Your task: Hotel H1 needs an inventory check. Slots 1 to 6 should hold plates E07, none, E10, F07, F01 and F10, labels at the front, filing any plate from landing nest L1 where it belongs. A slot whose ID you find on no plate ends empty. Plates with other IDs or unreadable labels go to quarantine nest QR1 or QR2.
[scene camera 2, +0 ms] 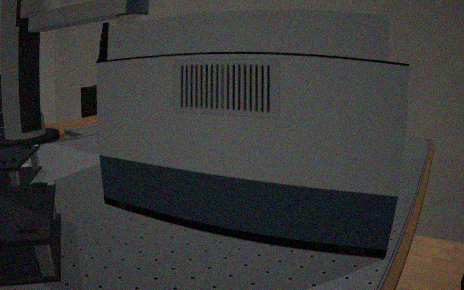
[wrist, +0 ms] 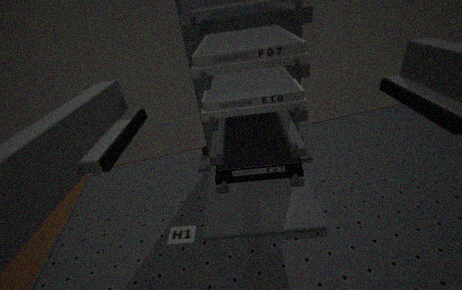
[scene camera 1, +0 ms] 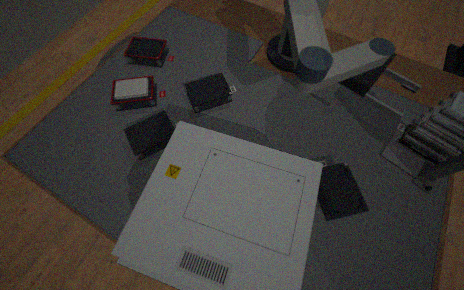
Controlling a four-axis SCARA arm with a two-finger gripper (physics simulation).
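Where they show: gripper, fingertip midpoint: (wrist: 257, 82) (scene camera 1: 410, 102); arm's base at its link origin: (scene camera 2: 26, 141).
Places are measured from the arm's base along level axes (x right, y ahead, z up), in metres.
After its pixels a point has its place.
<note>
Hotel H1 (scene camera 1: 407, 160) @[x -0.577, y 0.311, z 0.021 m] (wrist: 302, 68) @[x -0.493, y 0.304, z 0.197 m] stands at the right in scene camera 1. In the wrist view, a black plate (wrist: 255, 140) @[x -0.555, y 0.281, z 0.107 m] lies lowest, its faint label seeming to read E07. Above it one pair of ledges is bare, then come white plates E10 (wrist: 252, 89) @[x -0.523, y 0.274, z 0.178 m] and F07 (wrist: 250, 44) @[x -0.523, y 0.276, z 0.214 m]. Higher slots are cut off. My gripper (scene camera 1: 410, 102) @[x -0.442, y 0.256, z 0.210 m] (wrist: 257, 82) @[x -0.442, y 0.256, z 0.210 m] is open and empty, its fingers spread wide in front of the hotel. A white plate (scene camera 1: 131, 90) @[x 0.451, y 0.588, z 0.077 m] rests in one red-rimmed nest (scene camera 1: 132, 103) @[x 0.456, y 0.613, z 0.019 m]; its ID is unreadable. The other red-rimmed nest (scene camera 1: 145, 47) @[x 0.573, y 0.365, z 0.063 m] shows a dark top.
A large white machine (scene camera 1: 245, 200) @[x -0.149, y 0.774, z 0.258 m] (scene camera 2: 320, 125) @[x 0.051, y 0.940, z 0.146 m] stands in the foreground of scene camera 1. Dark nests or stands (scene camera 1: 207, 91) @[x 0.196, y 0.435, z 0.063 m] (scene camera 1: 150, 134) @[x 0.269, y 0.701, z 0.063 m] (scene camera 1: 344, 191) @[x -0.399, y 0.554, z 0.063 m] are around it; which is L1 cannot be read. An H1 tag (wrist: 181, 234) @[x -0.533, y 0.174, z 0.013 m] lies before the hotel. Another dark stand (scene camera 2: 30, 225) @[x 0.270, y 0.755, z 0.062 m] shows at lower left.
</note>
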